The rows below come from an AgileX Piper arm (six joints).
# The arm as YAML. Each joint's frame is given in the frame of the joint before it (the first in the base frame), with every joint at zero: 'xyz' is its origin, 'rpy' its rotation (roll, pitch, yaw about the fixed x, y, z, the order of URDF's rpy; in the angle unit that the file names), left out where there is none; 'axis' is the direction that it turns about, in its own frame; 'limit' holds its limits. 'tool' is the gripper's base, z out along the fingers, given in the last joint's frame.
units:
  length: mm
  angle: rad
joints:
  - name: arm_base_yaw
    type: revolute
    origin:
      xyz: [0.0, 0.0, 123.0]
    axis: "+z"
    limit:
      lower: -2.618
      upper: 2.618
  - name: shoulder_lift
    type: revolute
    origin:
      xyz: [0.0, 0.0, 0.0]
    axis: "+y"
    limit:
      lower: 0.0
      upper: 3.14
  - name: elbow
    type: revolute
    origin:
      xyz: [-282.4, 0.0, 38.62]
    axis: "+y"
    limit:
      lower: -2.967
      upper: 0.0
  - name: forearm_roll
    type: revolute
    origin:
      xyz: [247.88, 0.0, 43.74]
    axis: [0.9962, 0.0, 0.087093]
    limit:
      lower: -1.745
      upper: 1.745
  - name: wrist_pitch
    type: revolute
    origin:
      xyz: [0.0, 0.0, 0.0]
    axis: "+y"
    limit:
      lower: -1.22
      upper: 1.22
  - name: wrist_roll
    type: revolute
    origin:
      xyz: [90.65, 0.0, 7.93]
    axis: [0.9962, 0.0, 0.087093]
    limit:
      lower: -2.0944
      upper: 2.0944
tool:
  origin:
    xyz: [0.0, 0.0, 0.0]
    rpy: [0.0, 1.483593, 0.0]
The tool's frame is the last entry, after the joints.
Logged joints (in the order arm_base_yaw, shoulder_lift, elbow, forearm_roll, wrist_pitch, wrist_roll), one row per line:
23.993 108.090 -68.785 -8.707 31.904 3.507
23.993 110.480 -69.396 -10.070 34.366 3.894
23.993 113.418 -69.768 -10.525 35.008 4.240
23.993 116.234 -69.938 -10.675 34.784 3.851
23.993 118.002 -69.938 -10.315 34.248 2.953
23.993 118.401 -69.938 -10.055 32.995 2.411
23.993 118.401 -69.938 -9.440 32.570 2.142
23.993 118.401 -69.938 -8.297 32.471 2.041
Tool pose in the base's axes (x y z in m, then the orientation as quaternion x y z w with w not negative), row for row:
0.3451 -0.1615 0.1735 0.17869 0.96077 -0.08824 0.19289
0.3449 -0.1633 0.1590 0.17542 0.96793 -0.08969 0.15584
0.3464 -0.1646 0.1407 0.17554 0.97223 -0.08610 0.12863
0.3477 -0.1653 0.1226 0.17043 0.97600 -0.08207 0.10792
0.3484 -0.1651 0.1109 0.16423 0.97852 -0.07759 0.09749
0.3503 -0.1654 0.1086 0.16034 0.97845 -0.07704 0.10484
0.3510 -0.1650 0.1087 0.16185 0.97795 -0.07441 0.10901
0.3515 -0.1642 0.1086 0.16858 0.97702 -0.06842 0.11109
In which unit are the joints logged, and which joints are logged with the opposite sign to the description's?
The joints are logged in degrees. Opposite sign: arm_base_yaw.
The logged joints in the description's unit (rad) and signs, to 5 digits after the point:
-0.41876 1.88653 -1.20052 -0.15197 0.55683 0.06121
-0.41876 1.92824 -1.21119 -0.17575 0.59980 0.06796
-0.41876 1.97952 -1.21768 -0.18370 0.61100 0.07400
-0.41876 2.02867 -1.22065 -0.18631 0.60710 0.06721
-0.41876 2.05952 -1.22065 -0.18003 0.59774 0.05154
-0.41876 2.06649 -1.22065 -0.17549 0.57587 0.04208
-0.41876 2.06649 -1.22065 -0.16476 0.56845 0.03738
-0.41876 2.06649 -1.22065 -0.14481 0.56673 0.03562

